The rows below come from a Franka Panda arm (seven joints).
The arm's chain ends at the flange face. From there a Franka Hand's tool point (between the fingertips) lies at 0.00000 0.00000 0.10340 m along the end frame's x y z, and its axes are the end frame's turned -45 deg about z.
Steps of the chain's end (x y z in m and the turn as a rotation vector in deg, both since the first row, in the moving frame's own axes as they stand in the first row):
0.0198, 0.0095, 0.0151, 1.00, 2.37, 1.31
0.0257, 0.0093, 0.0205, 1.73, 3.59, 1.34
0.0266, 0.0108, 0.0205, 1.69, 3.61, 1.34
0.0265, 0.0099, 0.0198, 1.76, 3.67, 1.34
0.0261, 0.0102, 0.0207, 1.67, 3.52, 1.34
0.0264, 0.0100, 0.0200, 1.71, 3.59, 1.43
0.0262, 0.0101, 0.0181, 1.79, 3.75, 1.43
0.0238, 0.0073, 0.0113, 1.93, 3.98, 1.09
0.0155, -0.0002, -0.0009, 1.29, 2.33, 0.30
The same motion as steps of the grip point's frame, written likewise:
0.0116, 0.0225, 0.0150, -0.97, 2.38, 1.31
0.0184, 0.0272, 0.0203, -1.32, 3.76, 1.34
0.0179, 0.0290, 0.0202, -1.36, 3.75, 1.34
0.0186, 0.0283, 0.0195, -1.35, 3.84, 1.34
0.0178, 0.0281, 0.0205, -1.31, 3.67, 1.34
0.0183, 0.0282, 0.0198, -1.33, 3.75, 1.43
0.0184, 0.0283, 0.0178, -1.39, 3.92, 1.43
0.0192, 0.0247, 0.0110, -1.45, 4.18, 1.09
0.0157, 0.0122, -0.0010, -0.74, 2.56, 0.30

